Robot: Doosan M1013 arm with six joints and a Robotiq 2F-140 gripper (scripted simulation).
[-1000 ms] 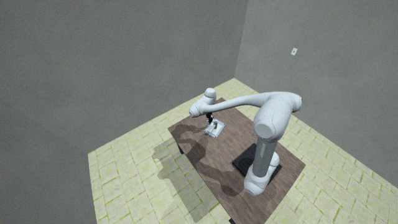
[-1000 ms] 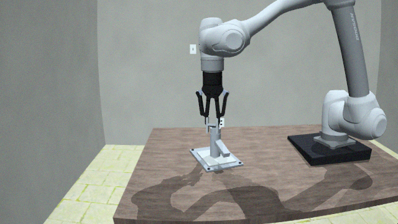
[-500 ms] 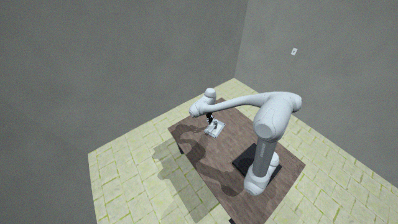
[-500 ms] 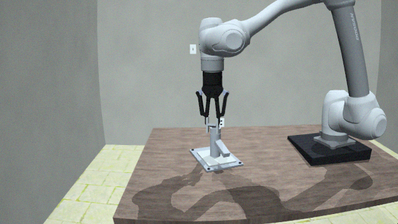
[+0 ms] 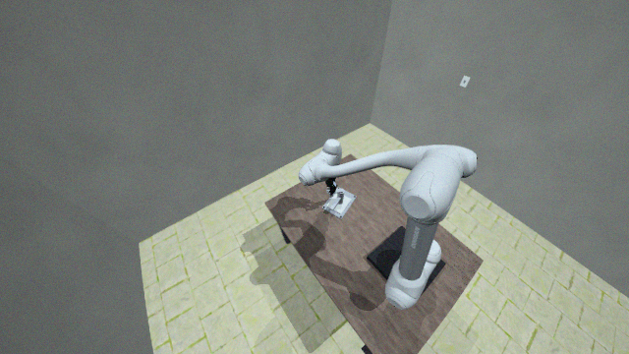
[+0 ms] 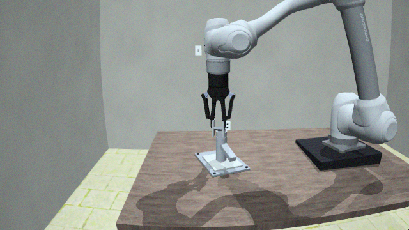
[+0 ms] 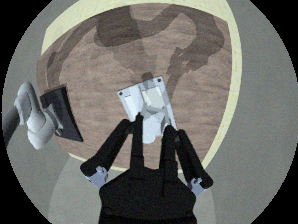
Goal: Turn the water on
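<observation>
My gripper is now 10 mm past the lever, 30 mm to the left of it and 20 mm above it. From my hand the other things lie so: tap (30 mm behind, 60 mm to the right, 80 mm below).
</observation>
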